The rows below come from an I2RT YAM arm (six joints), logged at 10 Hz.
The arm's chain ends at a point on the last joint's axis. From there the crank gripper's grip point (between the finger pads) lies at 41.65 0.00 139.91 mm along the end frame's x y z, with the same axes.
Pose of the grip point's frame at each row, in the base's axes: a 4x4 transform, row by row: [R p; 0 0 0 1], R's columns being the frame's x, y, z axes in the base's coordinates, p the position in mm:
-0.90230, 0.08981, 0.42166, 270.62; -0.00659, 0.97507, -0.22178, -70.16; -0.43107, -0.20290, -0.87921, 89.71; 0, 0, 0, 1
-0.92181, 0.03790, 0.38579, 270.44; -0.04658, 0.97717, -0.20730, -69.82; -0.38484, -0.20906, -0.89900, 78.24; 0, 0, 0, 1
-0.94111, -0.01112, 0.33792, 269.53; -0.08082, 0.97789, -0.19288, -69.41; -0.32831, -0.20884, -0.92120, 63.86; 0, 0, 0, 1
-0.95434, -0.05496, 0.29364, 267.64; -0.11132, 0.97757, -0.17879, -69.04; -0.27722, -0.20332, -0.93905, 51.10; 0, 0, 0, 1
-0.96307, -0.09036, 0.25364, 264.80; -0.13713, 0.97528, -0.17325, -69.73; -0.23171, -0.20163, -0.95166, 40.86; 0, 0, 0, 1
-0.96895, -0.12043, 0.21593, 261.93; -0.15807, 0.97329, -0.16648, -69.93; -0.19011, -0.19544, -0.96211, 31.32; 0, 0, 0, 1
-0.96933, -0.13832, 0.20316, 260.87; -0.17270, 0.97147, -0.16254, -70.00; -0.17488, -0.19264, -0.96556, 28.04; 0, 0, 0, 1
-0.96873, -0.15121, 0.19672, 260.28; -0.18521, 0.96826, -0.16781, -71.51; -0.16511, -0.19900, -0.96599, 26.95; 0, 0, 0, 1
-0.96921, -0.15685, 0.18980, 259.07; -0.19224, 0.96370, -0.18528, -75.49; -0.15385, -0.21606, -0.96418, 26.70; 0, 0, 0, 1
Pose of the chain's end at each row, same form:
-0.90230, 0.08981, 0.42166, 249.21; -0.00659, 0.97507, -0.22178, -38.86; -0.43107, -0.20290, -0.87921, 230.67; 0, 0, 0, 1
-0.92181, 0.03790, 0.38579, 254.86; -0.04658, 0.97717, -0.20730, -38.88; -0.38484, -0.20906, -0.89900, 220.05; 0, 0, 0, 1
-0.94111, -0.01112, 0.33792, 261.45; -0.08082, 0.97789, -0.19288, -39.06; -0.32831, -0.20884, -0.92120, 206.42; 0, 0, 0, 1
-0.95434, -0.05496, 0.29364, 266.31; -0.11132, 0.97757, -0.17879, -39.39; -0.27722, -0.20332, -0.93905, 194.03; 0, 0, 0, 1
-0.96307, -0.09036, 0.25364, 269.43; -0.13713, 0.97528, -0.17325, -39.78; -0.23171, -0.20163, -0.95166, 183.66; 0, 0, 0, 1
-0.96895, -0.12043, 0.21593, 272.08; -0.15807, 0.97329, -0.16648, -40.05; -0.19011, -0.19544, -0.96211, 173.85; 0, 0, 0, 1
-0.96933, -0.13832, 0.20316, 272.82; -0.17270, 0.97147, -0.16254, -40.07; -0.17488, -0.19264, -0.96556, 170.42; 0, 0, 0, 1
-0.96873, -0.15121, 0.19672, 273.10; -0.18521, 0.96826, -0.16781, -40.32; -0.16511, -0.19900, -0.96599, 168.98; 0, 0, 0, 1
-0.96921, -0.15685, 0.18980, 272.88; -0.19224, 0.96370, -0.18528, -41.56; -0.15385, -0.21606, -0.96418, 168.01; 0, 0, 0, 1

